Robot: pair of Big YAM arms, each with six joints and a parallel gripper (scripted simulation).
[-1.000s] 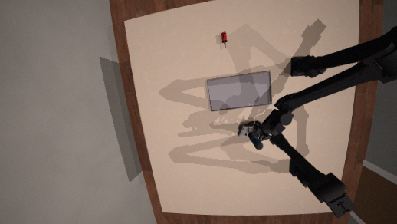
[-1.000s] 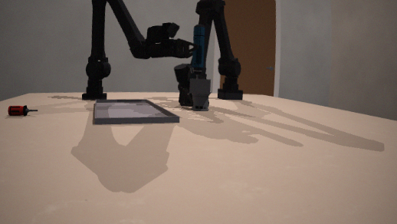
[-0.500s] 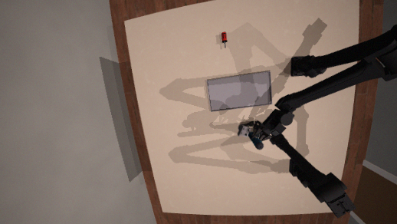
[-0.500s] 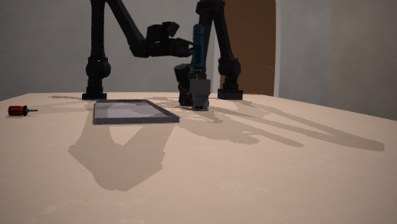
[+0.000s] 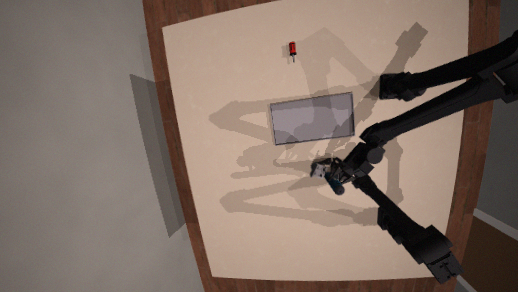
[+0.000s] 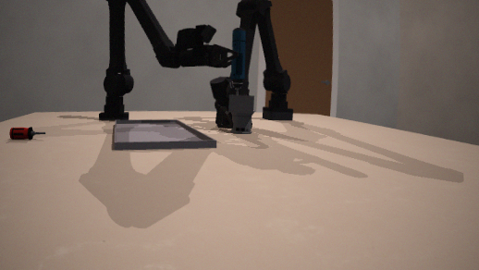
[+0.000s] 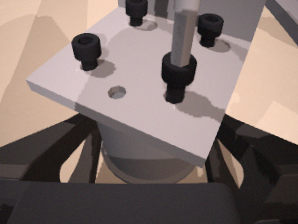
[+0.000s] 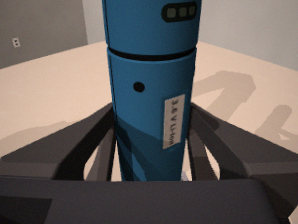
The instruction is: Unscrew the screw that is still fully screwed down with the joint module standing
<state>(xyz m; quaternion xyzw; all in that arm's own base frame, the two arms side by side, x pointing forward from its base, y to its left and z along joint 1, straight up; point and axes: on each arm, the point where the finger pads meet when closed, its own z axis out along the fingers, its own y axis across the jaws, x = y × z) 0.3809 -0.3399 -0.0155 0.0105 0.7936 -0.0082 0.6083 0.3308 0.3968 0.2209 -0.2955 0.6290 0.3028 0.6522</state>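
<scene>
The grey joint module lies 10 mm above my left hand. From my left hand the other things lie so: grey bracket 50 mm above; then screwdriver bit 20 mm behind, 10 mm to the right, 80 mm above; then shallow grey tray 10 mm ahead, 260 mm to the right, 20 mm below.
</scene>
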